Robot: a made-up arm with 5 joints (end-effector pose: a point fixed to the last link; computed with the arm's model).
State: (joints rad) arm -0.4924 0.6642 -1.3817 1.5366 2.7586
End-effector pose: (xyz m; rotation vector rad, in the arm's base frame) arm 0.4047 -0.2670 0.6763 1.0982 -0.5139 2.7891
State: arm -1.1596 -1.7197 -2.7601 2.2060 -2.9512
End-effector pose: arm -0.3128 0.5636 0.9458 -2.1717 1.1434 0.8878
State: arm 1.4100 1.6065 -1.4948 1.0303 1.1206
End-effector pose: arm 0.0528 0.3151 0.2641 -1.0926 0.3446 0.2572
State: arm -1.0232 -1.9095 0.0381 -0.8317 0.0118
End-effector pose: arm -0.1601 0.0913 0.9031 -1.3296 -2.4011 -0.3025
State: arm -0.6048 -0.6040 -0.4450 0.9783 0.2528
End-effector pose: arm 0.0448 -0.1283 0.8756 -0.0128 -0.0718 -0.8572
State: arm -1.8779 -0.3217 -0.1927 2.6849 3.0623
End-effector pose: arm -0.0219 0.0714 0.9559 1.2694 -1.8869 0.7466
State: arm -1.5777 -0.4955 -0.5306 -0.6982 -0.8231
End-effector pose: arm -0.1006 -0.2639 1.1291 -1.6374 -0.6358 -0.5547
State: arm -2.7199 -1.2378 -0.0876 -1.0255 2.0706
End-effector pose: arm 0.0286 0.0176 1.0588 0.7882 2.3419 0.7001
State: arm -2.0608 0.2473 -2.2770 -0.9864 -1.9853
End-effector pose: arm -0.2393 -0.2899 1.4411 -2.7129 1.3181 -0.0072
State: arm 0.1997 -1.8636 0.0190 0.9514 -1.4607
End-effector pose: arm -0.0208 -0.0889 0.7339 -0.5882 -0.8059 1.5378
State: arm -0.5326 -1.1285 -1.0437 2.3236 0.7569
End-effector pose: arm -0.1550 0.0179 0.9928 -0.0182 0.1614 -1.2869
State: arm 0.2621 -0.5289 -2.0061 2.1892 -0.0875
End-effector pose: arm 0.0720 -0.0541 1.2505 0.0303 -0.3462 0.3461
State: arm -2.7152 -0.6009 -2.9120 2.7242 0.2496
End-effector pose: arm 0.0910 0.0915 1.2951 -1.0832 -0.3807 -2.7482
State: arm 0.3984 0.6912 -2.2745 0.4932 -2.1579
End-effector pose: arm 0.7380 0.2437 1.0731 -1.0896 -0.9012 2.2330
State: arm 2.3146 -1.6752 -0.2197 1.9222 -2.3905
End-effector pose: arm 0.0697 -0.0499 0.7018 -0.0011 -0.0303 -1.5780
